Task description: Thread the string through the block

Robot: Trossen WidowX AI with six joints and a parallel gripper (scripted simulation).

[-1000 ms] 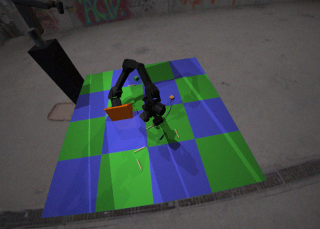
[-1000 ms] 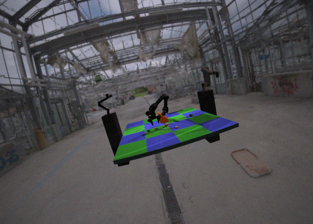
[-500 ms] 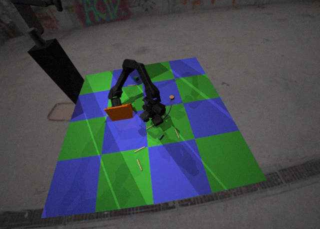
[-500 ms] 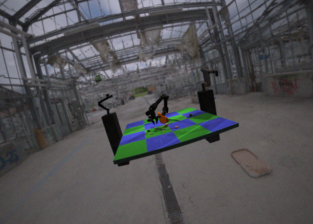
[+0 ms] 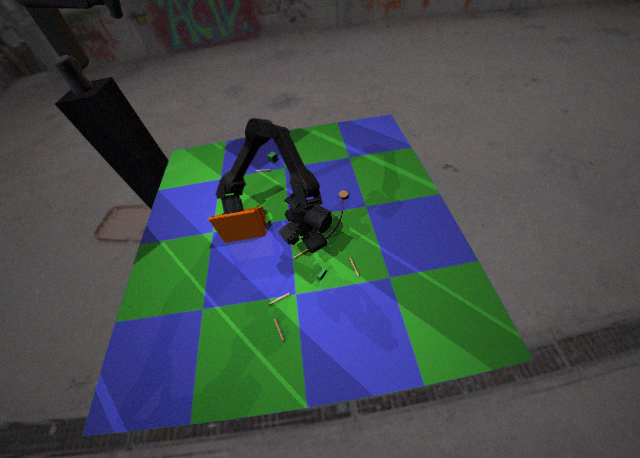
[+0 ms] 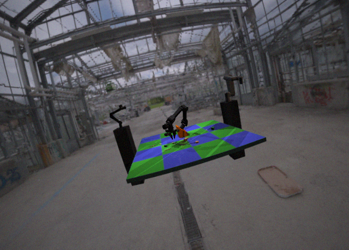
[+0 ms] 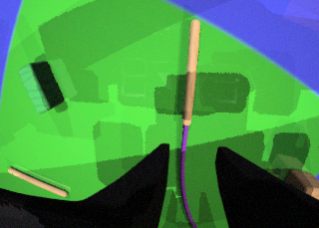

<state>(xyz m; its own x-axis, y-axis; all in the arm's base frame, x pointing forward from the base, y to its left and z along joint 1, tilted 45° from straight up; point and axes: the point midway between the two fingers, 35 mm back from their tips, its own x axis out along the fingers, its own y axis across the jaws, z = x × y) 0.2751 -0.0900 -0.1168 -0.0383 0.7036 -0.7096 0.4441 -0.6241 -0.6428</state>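
Right now the purple string is 60 mm below my gripper tip. Also, from my gripper tip: thin wooden stick 10 mm behind, 10 mm to the right, 60 mm below; then round wooden button 170 mm ahead, 250 mm to the left, 50 mm below; then wooden block 10 mm ahead, 140 mm to the left, 40 mm below.
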